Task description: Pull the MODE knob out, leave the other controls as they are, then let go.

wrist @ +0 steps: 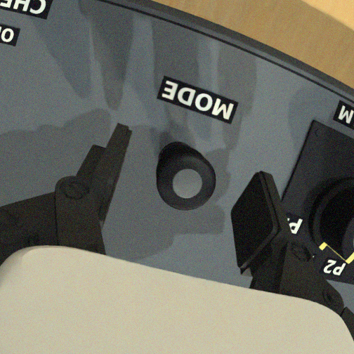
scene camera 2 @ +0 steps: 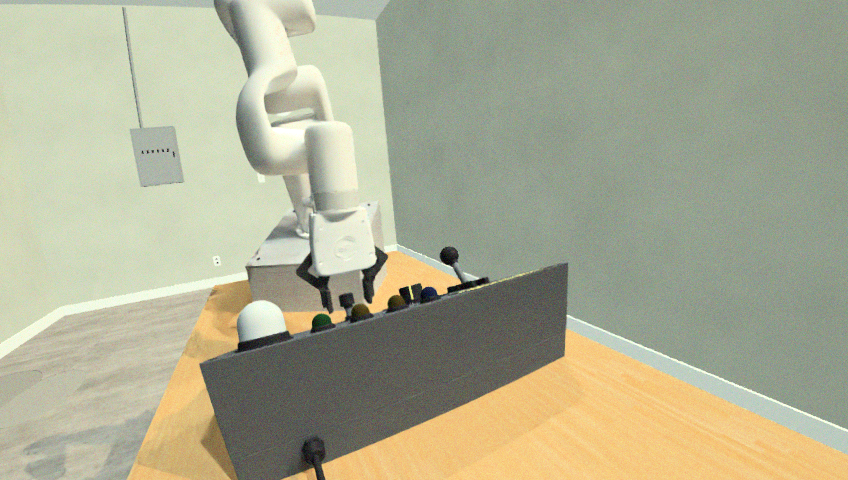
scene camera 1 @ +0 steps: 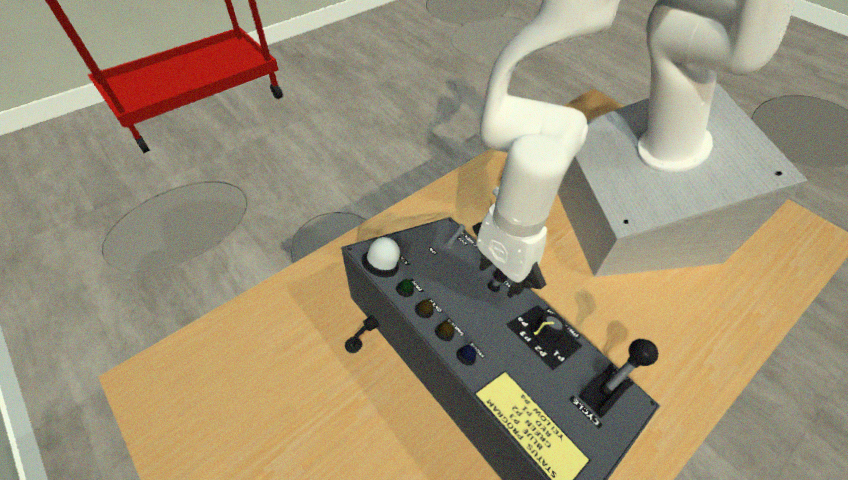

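Pixels of known places: gripper, between the fingertips: (scene camera 2: 349, 306) (scene camera 1: 500, 279); arm's base, origin of its link: (scene camera 1: 673, 147).
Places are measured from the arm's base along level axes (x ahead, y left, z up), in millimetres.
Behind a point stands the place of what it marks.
The MODE knob (scene camera 1: 494, 284) {x 428, y -134, z -94 mm} (scene camera 2: 346, 299) {x 423, y -136, z -69 mm} (wrist: 186, 177) is a black round cap with a grey top, standing on the dark sloped control panel (scene camera 1: 452, 279) {x 472, y -195, z -82 mm} (scene camera 2: 416, 368) {x 618, y -146, z -108 mm} (wrist: 145, 220). A short grey stem shows under its cap in the scene camera 2 view. My gripper (scene camera 1: 499, 278) {x 418, y -130, z -85 mm} (scene camera 2: 348, 304) {x 418, y -130, z -85 mm} (wrist: 186, 172) is open, with one finger on each side of the knob and a gap on both sides in the wrist view. In the scene camera 2 view the fingertips are about level with the cap. The gripper partly hides the MODE label in the scene camera 1 view.
The program selector (scene camera 1: 550, 324) {x 452, y -19, z -71 mm} (scene camera 2: 410, 293) {x 464, y -31, z -81 mm} is beside the right finger in the wrist view. The CYCLE lever (scene camera 1: 642, 352) {x 433, y 110, z -35 mm} (scene camera 2: 449, 255) {x 435, y 101, z -46 mm} stands farther along. A toggle switch (scene camera 1: 455, 236) {x 388, y -246, z -85 mm}, a white dome (scene camera 1: 383, 254) {x 547, y -285, z 1 mm} (scene camera 2: 261, 321) {x 557, y -298, z -7 mm} and several small lamps are also on the panel.
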